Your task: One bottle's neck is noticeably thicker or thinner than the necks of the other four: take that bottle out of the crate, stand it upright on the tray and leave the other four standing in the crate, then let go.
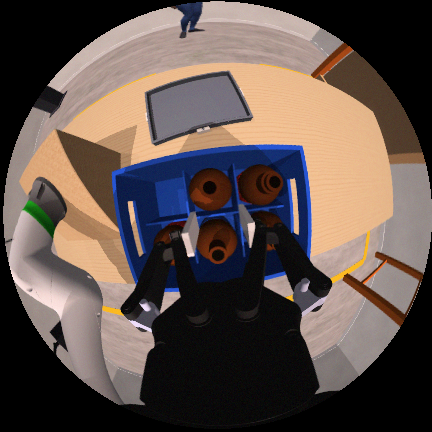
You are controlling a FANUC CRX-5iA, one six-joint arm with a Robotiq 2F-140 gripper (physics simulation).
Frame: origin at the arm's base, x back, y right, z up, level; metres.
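Seen in the pictures: gripper, fingertip midpoint: (217, 217); arm's base at its link origin: (48, 197).
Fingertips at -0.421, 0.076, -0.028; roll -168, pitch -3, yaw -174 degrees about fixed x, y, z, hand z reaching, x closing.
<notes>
Pixels of each thing's top centre, then the offset from my fingertips to it, as dx, dy, dz. "pt": a spot on its surface instead. Level surfaces: height alone.
- blue crate at a spot on its surface: (306, 200) pt -0.124, -0.022, +0.043
- left bottle at its top centre: (161, 260) +0.085, +0.054, +0.031
- right bottle at its top centre: (279, 242) -0.086, +0.037, +0.031
- middle bottle at its top centre: (217, 255) +0.004, +0.047, +0.031
- grey tray at a spot on its surface: (197, 102) pt +0.032, -0.285, -0.126
- wooden table at its surface level: dz -0.132
The blue crate (306, 200) has six compartments; five hold brown bottles and the far left one is empty. In the far row, one bottle (200, 197) stands in the middle and another bottle (255, 192) at the right. In the near row, the left bottle (162, 239) and the right bottle (270, 218) are partly hidden by the fingers; the middle bottle (216, 232) shows its neck and mouth. My gripper (217, 217) is open, its pads apart above the near middle compartment, holding nothing. Which neck differs in thickness I cannot tell. The grey tray (197, 102) bears no bottle.
The tray lies beyond the crate on the wooden table (340, 150). A brown box-like block (90, 170) stands left of the crate, beside a white robot arm part (50, 270) with a green band. Orange-brown rails (372, 290) show at the right, and a person (190, 17) at the top.
</notes>
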